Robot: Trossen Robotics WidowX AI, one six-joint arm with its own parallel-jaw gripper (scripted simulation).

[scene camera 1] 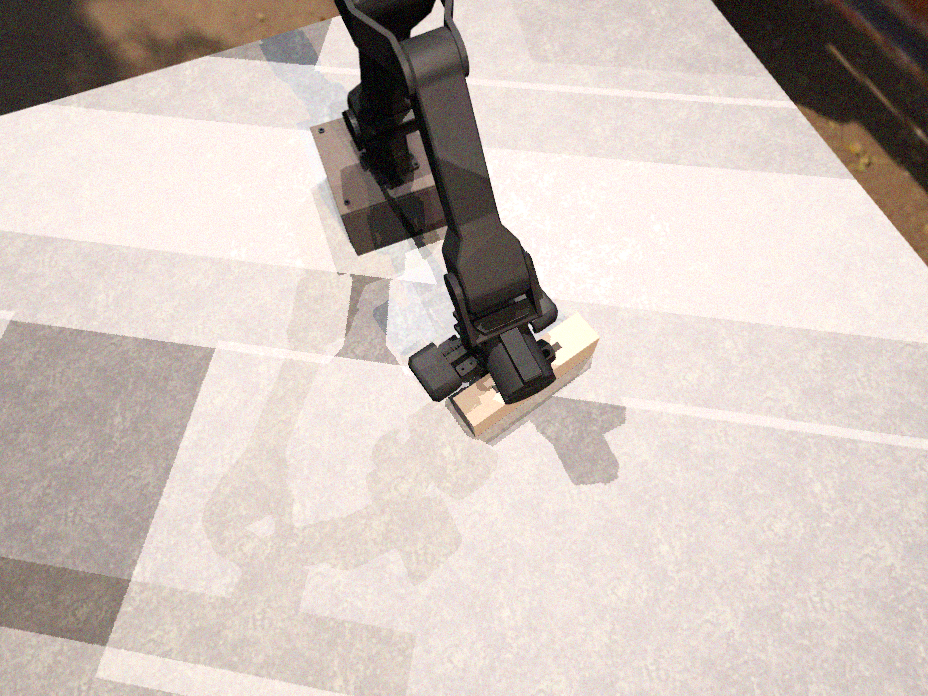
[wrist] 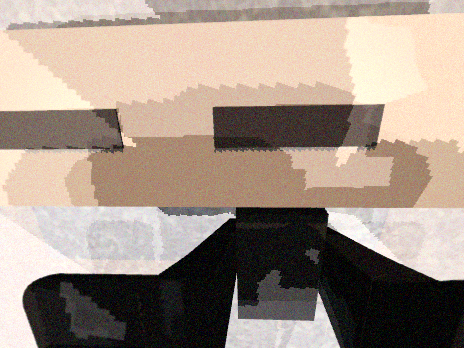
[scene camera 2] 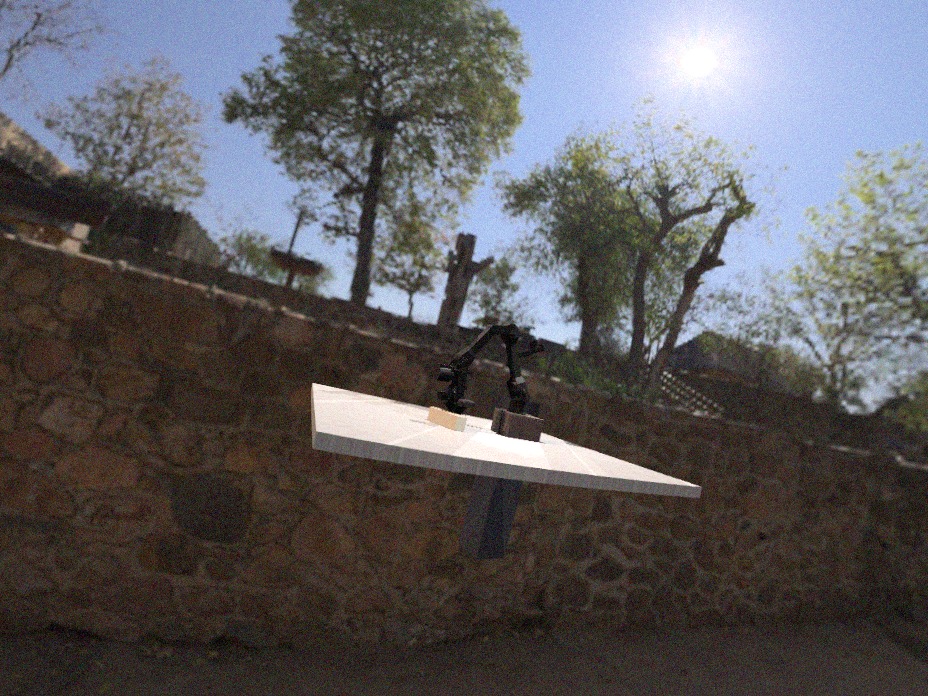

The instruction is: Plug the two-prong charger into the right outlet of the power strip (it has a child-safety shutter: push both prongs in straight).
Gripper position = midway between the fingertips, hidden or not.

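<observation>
Gripper (scene camera 1: 482,359) visible, also in the wrist view (wrist: 270,227) and scene camera 2 (scene camera 2: 452,421). Two-prong charger (wrist: 280,250), visible too.
</observation>
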